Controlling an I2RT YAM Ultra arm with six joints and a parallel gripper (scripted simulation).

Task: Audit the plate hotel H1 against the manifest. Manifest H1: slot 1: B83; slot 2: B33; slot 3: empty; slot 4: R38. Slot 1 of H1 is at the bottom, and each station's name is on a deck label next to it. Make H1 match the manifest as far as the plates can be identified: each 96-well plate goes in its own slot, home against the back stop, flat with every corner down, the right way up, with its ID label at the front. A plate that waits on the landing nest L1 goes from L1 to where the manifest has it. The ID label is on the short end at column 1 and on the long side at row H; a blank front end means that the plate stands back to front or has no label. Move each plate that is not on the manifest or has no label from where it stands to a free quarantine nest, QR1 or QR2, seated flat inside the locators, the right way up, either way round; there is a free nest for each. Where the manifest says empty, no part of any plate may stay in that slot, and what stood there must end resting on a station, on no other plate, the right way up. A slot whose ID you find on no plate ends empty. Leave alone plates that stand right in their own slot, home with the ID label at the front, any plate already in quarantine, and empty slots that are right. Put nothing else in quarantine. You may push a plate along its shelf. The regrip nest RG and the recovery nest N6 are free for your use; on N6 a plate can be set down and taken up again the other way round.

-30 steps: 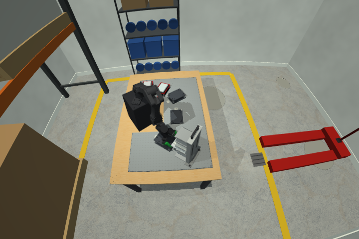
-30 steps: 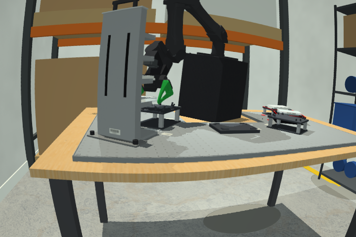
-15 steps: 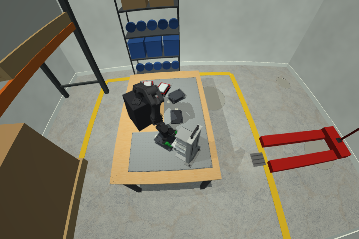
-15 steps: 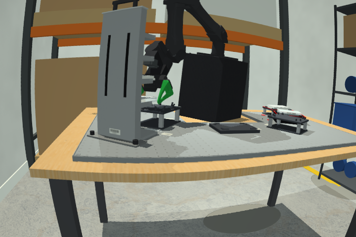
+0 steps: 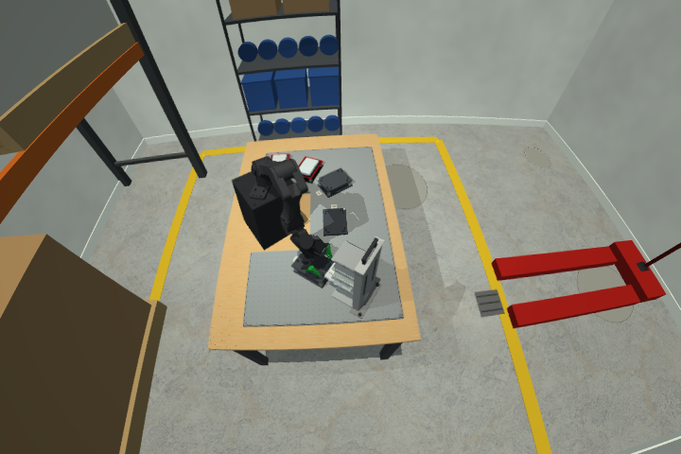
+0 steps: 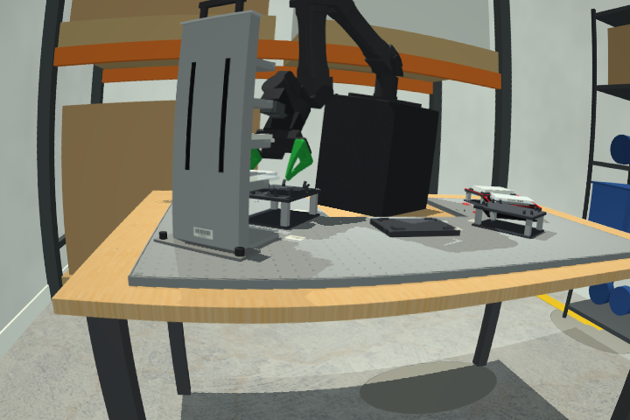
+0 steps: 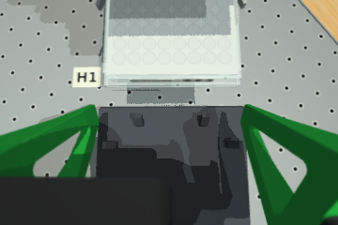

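The dark regrip nest lies 6 cm behind my hand, 5 cm below it and 2 cm to the left of it. Round my hand: RG label (16 cm behind, 10 cm below, 7 cm to the left); then grey plate hotel H1 (18 cm ahead, 9 cm above, 8 cm to the right); then H1 deck label (10 cm below, 9 cm ahead, 7 cm to the left).
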